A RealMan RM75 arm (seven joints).
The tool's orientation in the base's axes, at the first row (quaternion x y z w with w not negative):
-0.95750 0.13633 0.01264 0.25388
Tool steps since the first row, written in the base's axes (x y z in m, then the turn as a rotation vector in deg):
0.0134 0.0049 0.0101 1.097 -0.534 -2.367
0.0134 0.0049 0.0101 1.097 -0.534 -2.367
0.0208 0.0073 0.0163 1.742 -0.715 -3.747
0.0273 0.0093 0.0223 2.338 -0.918 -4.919
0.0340 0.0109 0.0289 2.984 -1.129 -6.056
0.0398 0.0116 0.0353 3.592 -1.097 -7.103
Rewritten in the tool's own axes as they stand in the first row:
0.0107 -0.0125 -0.0058 1.413 1.295 1.849
0.0107 -0.0125 -0.0058 1.413 1.295 1.849
0.0166 -0.0195 -0.0097 2.209 1.939 2.991
0.0218 -0.0258 -0.0136 2.944 2.515 3.939
0.0272 -0.0321 -0.0183 3.725 3.067 4.855
0.0321 -0.0374 -0.0233 4.400 3.383 5.810

